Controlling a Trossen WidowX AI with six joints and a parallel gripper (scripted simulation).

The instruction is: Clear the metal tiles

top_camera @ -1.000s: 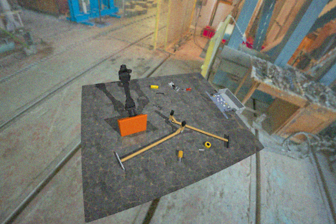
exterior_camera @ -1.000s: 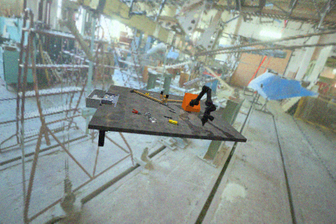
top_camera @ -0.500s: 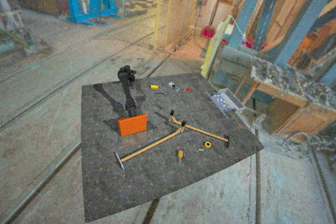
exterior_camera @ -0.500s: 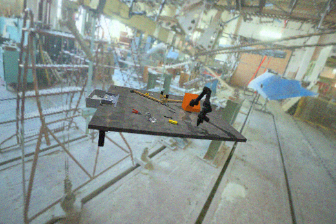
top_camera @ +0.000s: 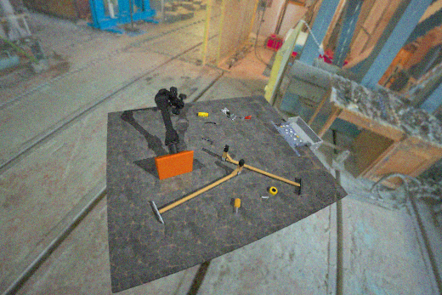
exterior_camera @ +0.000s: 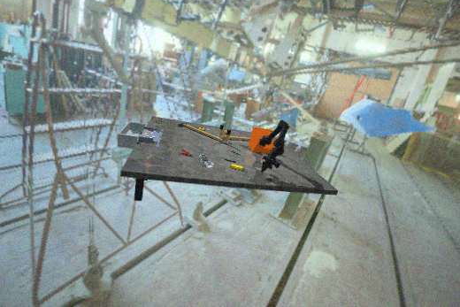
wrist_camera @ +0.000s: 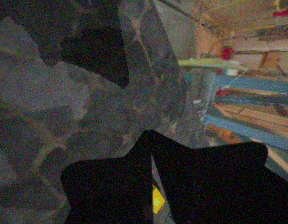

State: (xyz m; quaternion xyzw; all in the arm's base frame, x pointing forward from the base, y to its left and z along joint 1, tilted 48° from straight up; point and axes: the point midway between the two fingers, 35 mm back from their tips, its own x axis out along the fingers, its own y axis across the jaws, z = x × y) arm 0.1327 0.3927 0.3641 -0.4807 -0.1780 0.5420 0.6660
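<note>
My gripper tip is now 170 mm short of the yellow block, 80 mm to the left of it and 20 mm above it. Also, from my gripper tip: scraper (420 mm ahead, 770 mm to the right, 20 mm above); then red piece (550 mm ahead, 190 mm to the right, 20 mm below); then hex key (140 mm ahead, 410 mm to the right, 40 mm below).
</note>
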